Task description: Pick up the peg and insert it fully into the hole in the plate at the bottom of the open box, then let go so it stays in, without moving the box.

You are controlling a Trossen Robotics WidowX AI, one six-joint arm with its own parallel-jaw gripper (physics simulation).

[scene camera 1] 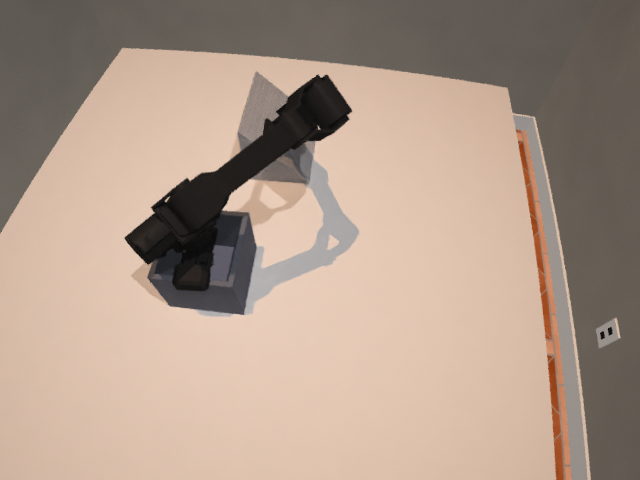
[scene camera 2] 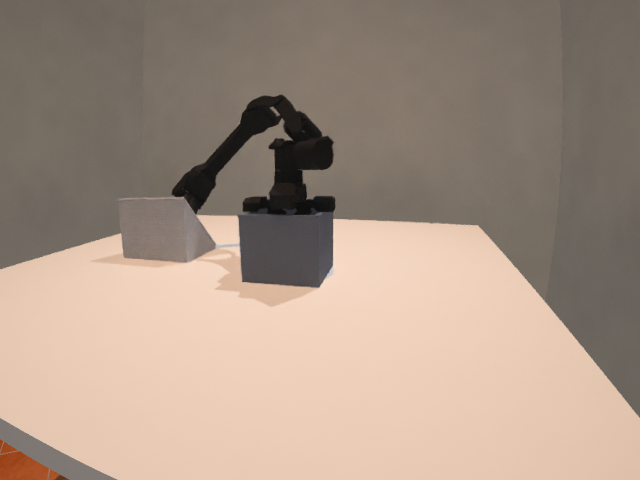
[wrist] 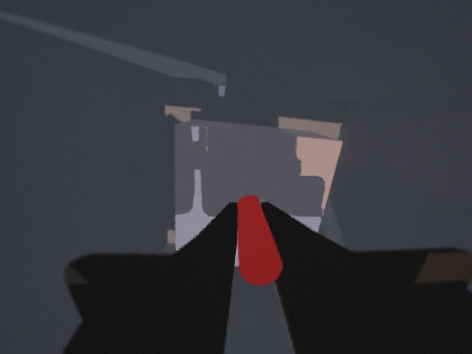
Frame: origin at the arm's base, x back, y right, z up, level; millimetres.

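Seen in the pictures: gripper, fingertip midpoint: (scene camera 1: 206,263) (wrist: 248,209); arm's base, link origin: (scene camera 2: 179,218).
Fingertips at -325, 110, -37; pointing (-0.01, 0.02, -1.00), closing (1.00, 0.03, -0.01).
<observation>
Pixels of each thing's top centre, then the offset from my fingertips to it, as dx, dy, dz. Level surfaces: height alone.
- open dark blue-grey box, top centre: (scene camera 1: 199,244) (scene camera 2: 288,209) +2, -2, +75
- red peg, top centre: (wrist: 261,282) +0, +1, +51
- lighter plate, top centre: (wrist: 251,211) (scene camera 1: 208,263) +2, -2, -2
- table, surface height: dz -63
The open dark blue-grey box (scene camera 1: 205,299) (scene camera 2: 280,249) (wrist: 75,175) stands upright on the table. My gripper (scene camera 2: 287,209) (wrist: 248,209) points down into it from above, with its fingertips below the rim, hidden by the wall in scene camera 2. It is shut on the red peg (wrist: 258,245), which shows between the fingers in the wrist view. The peg's far end lies over the lighter plate (scene camera 1: 224,258) (wrist: 240,170) at the box's bottom. The hole is hidden behind the peg and fingertips, so I cannot tell whether the peg's end is in it.
A grey wedge-shaped block (scene camera 1: 258,105) (scene camera 2: 154,228) stands on the table (scene camera 1: 387,310) (scene camera 2: 361,351) behind the box in scene camera 1 and left of it in scene camera 2. My arm (scene camera 1: 255,157) (scene camera 2: 227,149) reaches over this block. The box walls surround the fingers closely.
</observation>
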